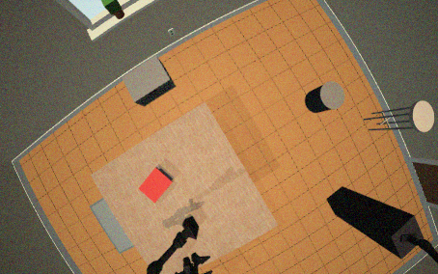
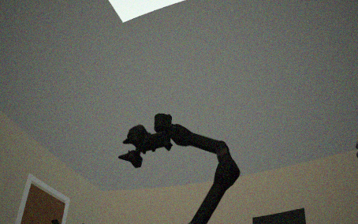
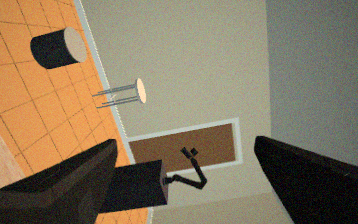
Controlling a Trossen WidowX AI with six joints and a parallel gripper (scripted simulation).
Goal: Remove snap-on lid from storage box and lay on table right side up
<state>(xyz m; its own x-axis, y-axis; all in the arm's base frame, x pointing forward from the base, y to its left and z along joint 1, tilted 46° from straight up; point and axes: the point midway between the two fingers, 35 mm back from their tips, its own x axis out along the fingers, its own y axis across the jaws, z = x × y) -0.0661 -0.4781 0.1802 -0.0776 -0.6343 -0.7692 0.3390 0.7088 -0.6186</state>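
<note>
Right now the red lid is 47 cm ahead of my gripper tip, 26 cm to the left of it and 52 cm below it. The rest, counted from my gripper tip: blue box (47 cm ahead, 26 cm to the left, 57 cm below).
</note>
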